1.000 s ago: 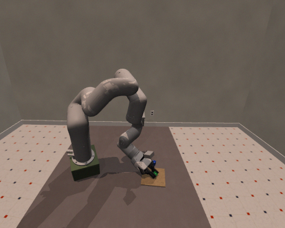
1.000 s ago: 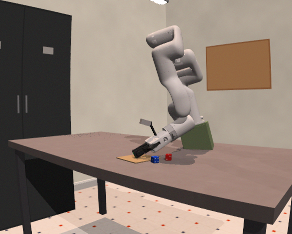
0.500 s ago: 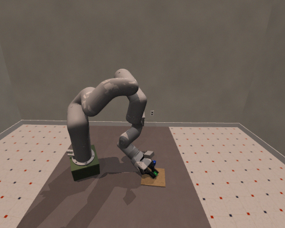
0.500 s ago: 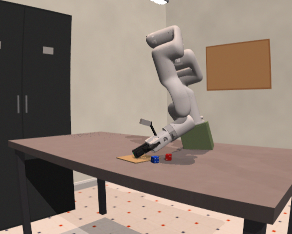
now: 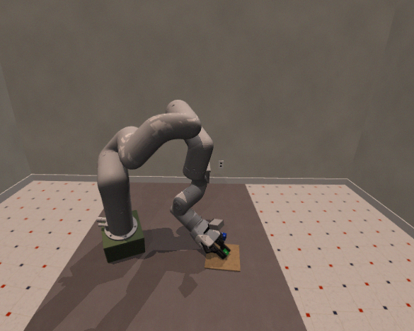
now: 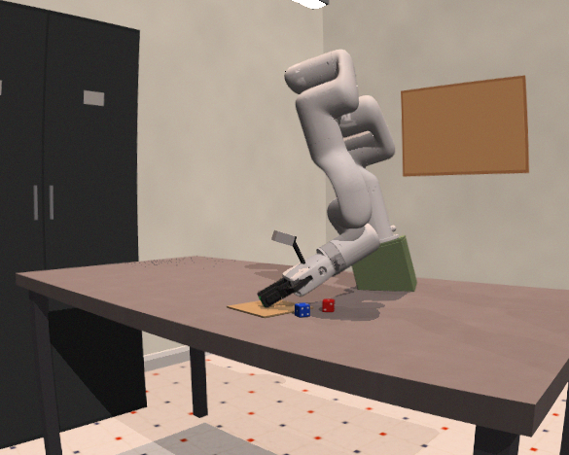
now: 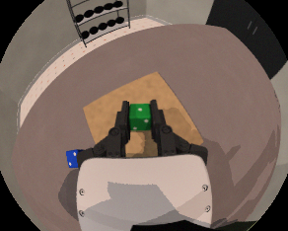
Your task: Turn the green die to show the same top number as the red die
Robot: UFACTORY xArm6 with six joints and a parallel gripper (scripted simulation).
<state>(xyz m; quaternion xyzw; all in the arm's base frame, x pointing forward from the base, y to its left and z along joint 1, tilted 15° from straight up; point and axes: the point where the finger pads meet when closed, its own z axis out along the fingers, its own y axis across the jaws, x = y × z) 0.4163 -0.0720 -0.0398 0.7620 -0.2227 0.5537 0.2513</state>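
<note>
My hand is 10 mm short of the green die and 10 mm above it. Also, from my hand: red die: 50 mm behind, 130 mm to the left, 20 mm below; then tan mat: 30 mm below; then blue die: 20 mm ahead, 110 mm to the left, 20 mm below.
</note>
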